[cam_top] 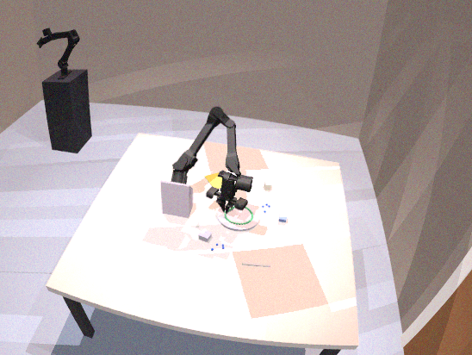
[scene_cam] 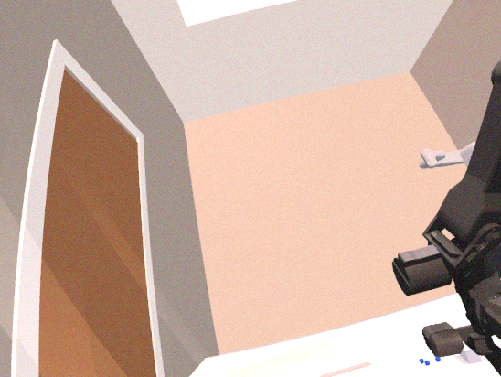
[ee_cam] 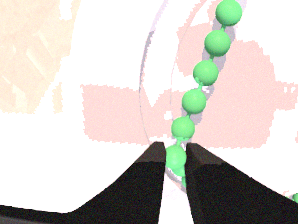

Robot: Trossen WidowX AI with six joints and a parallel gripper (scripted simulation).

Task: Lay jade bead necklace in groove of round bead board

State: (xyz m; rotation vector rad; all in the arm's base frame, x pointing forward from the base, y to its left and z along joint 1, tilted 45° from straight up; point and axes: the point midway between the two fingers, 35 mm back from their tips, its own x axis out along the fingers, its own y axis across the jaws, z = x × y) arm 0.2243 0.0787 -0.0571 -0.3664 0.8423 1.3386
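Now: gripper tip 6 cm short of the round white bead board, 1 cm to the right of it and 1 cm above it. From my gripper tip the other things lie so: yellow sheet 8 cm behind, 26 cm to the left, 2 cm below; blue block 27 cm ahead, 3 cm to the left, 1 cm below; cream block 18 cm ahead, 25 cm to the left.
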